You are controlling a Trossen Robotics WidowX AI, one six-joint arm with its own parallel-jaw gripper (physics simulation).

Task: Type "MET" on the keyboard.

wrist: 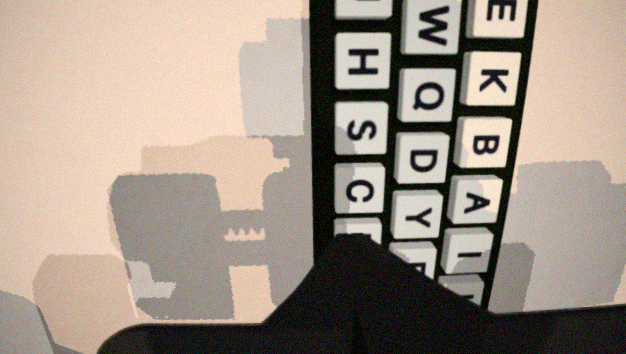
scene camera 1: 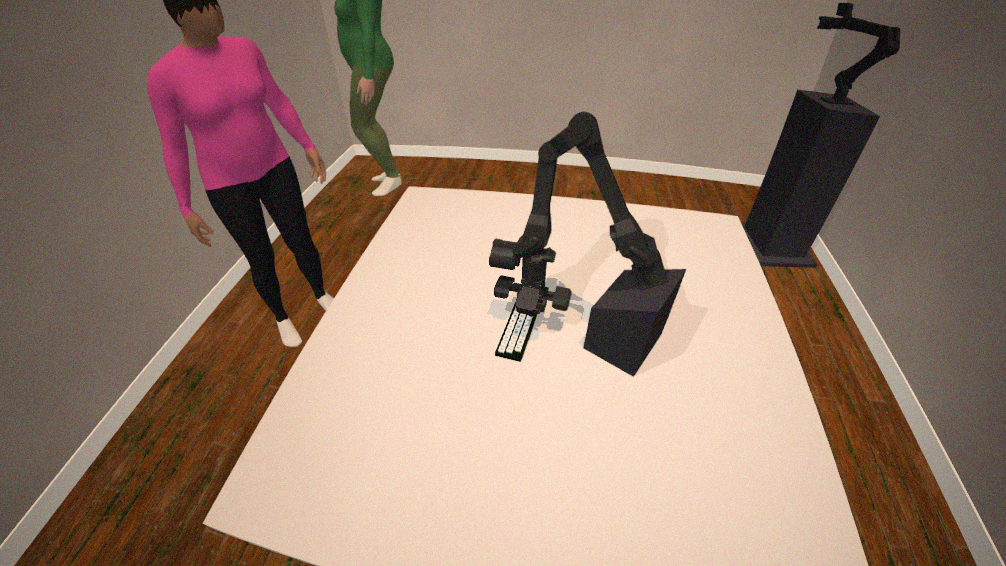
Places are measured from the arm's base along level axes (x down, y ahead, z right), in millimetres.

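Pixels of known places: gripper, fingertip midpoint: [wrist: 349,246] [scene camera 1: 531,315]; arm's base at its link origin: [scene camera 1: 652,279].
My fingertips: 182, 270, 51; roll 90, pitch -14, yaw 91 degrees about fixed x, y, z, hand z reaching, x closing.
Observation:
For each thing: its top centre in the pictures, then the offset to it from my fingertips, as dx, dy, dz. Level surfaces: height alone.
- keyboard at its top centre: [wrist: 427,112] [scene camera 1: 518,325] +0, +32, -36
- E key at its top centre: [wrist: 501,8] +0, +57, -58
- C key at its top centre: [wrist: 360,191] +0, +8, -18
- white mat at its surface level: dx +16
The keyboard [scene camera 1: 515,336] [wrist: 323,150] is a narrow black board with three rows of white letter keys, lying on the white surface. In the wrist view its letters appear turned sideways. The E key [wrist: 500,12] is at the top right, partly cut off by the frame edge. Below the C key [wrist: 359,188], a key [wrist: 345,226] shows its top edge, its letter mostly hidden by the fingertips. The T key does not show. My gripper [scene camera 1: 527,311] [wrist: 349,246] is shut and empty, its tips over that half-hidden key; whether they touch it I cannot tell.
The arm's dark base block [scene camera 1: 622,320] stands right of the keyboard on the white mat [scene camera 1: 492,450]. A person in pink [scene camera 1: 221,112] and one in green [scene camera 1: 365,42] stand beyond the mat. A second arm [scene camera 1: 872,52] is on a dark pedestal [scene camera 1: 809,175] at back right.

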